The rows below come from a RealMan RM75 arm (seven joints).
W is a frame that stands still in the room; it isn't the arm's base.
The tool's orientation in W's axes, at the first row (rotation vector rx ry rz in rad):
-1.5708 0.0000 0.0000
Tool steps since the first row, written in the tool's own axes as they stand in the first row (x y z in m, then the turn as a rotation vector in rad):
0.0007 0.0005 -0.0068 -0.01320 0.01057 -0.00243
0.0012 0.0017 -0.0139 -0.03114 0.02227 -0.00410
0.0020 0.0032 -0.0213 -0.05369 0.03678 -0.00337
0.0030 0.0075 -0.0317 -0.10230 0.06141 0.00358
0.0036 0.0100 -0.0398 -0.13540 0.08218 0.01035
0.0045 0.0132 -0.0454 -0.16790 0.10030 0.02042
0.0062 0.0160 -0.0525 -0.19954 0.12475 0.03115
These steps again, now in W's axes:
0.0007 -0.0068 -0.0005 -0.01320 -0.00243 -0.01057
0.0012 -0.0139 -0.0017 -0.03114 -0.00410 -0.02227
0.0020 -0.0213 -0.0032 -0.05369 -0.00337 -0.03678
0.0030 -0.0317 -0.0075 -0.10230 0.00358 -0.06141
0.0036 -0.0398 -0.0100 -0.13540 0.01035 -0.08218
0.0045 -0.0454 -0.0132 -0.16790 0.02042 -0.10030
0.0062 -0.0525 -0.0160 -0.19954 0.03115 -0.12475

